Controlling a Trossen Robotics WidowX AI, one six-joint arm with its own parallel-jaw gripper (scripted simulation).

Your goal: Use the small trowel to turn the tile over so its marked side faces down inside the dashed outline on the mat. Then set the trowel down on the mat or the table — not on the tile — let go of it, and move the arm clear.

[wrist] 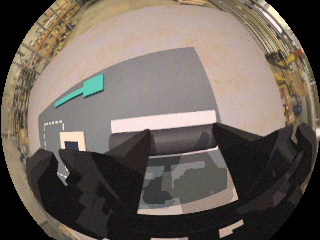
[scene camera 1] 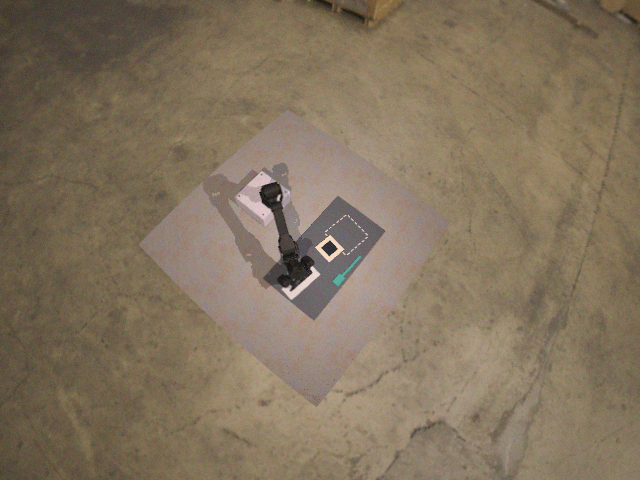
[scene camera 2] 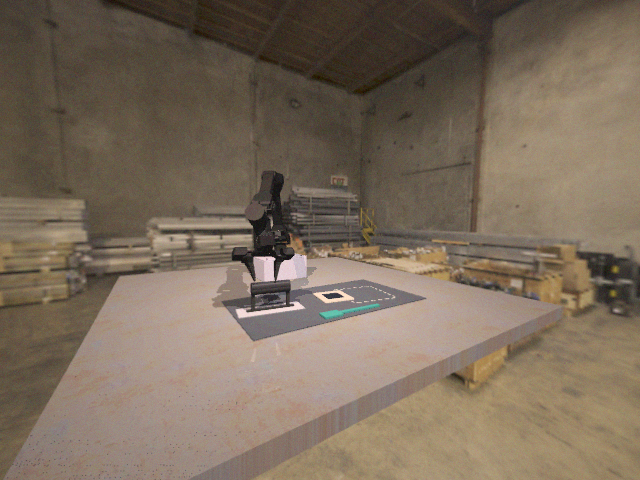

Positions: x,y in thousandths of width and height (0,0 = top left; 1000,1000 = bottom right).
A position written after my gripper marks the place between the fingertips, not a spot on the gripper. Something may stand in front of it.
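Note:
Gripper state: my gripper (scene camera 2: 415,584) open, holding nothing; it is likewise visible in the wrist view (wrist: 570,544). Also present, a dark mat (scene camera 1: 491,622), which appears in scene camera 2 (scene camera 2: 405,680) and in the wrist view (wrist: 545,340) as well.

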